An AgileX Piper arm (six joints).
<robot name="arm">
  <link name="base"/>
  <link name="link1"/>
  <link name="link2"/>
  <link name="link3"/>
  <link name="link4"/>
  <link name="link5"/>
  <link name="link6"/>
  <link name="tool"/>
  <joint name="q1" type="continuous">
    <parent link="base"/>
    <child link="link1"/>
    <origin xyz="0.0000 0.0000 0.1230" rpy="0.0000 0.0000 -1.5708"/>
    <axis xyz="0 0 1"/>
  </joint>
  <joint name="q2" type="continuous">
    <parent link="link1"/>
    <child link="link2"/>
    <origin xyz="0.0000 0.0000 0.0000" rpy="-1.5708 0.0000 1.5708"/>
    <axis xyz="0 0 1"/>
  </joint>
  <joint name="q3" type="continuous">
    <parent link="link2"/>
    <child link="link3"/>
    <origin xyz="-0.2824 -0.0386 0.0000" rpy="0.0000 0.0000 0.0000"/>
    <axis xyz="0 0 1"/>
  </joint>
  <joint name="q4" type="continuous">
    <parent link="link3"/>
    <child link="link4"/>
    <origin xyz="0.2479 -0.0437 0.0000" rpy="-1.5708 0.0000 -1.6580"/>
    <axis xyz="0 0 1"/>
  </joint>
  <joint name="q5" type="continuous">
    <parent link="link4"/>
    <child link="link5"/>
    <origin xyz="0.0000 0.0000 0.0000" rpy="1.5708 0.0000 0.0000"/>
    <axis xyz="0 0 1"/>
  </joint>
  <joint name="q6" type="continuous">
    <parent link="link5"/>
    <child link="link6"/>
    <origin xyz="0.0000 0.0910 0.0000" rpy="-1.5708 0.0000 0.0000"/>
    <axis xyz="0 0 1"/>
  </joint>
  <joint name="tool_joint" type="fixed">
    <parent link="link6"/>
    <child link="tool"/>
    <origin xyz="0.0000 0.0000 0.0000" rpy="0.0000 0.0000 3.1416"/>
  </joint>
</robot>
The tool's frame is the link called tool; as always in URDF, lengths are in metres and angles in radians. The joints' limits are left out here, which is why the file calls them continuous.
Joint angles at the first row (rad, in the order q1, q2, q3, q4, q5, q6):
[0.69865, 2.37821, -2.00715, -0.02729, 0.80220, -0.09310]
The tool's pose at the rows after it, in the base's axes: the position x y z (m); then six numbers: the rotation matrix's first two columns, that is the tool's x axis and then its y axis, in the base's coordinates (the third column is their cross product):
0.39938, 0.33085, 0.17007, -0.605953, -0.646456, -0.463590, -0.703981, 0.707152, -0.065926
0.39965, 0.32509, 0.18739, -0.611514, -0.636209, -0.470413, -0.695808, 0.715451, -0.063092
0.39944, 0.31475, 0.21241, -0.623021, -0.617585, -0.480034, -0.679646, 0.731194, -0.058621
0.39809, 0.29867, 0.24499, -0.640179, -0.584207, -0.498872, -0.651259, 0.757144, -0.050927
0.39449, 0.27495, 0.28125, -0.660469, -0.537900, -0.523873, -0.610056, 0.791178, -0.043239
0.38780, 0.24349, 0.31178, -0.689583, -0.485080, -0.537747, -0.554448, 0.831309, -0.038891
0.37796, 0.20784, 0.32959, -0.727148, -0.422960, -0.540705, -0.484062, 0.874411, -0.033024
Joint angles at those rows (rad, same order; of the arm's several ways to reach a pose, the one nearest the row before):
[0.69484, 2.36265, -2.01470, -0.02341, 0.82315, -0.09293]
[0.68552, 2.33082, -2.02241, -0.01983, 0.85536, -0.09255]
[0.66973, 2.28212, -2.02946, -0.01686, 0.90081, -0.08712]
[0.64582, 2.21439, -2.03187, -0.01451, 0.95036, -0.07292]
[0.61111, 2.12677, -2.01656, -0.01526, 0.99449, -0.05331]
[0.56466, 2.02587, -1.96575, -0.02345, 1.02889, -0.02870]
[0.50901, 1.91745, -1.86480, -0.03448, 1.03382, 0.00264]

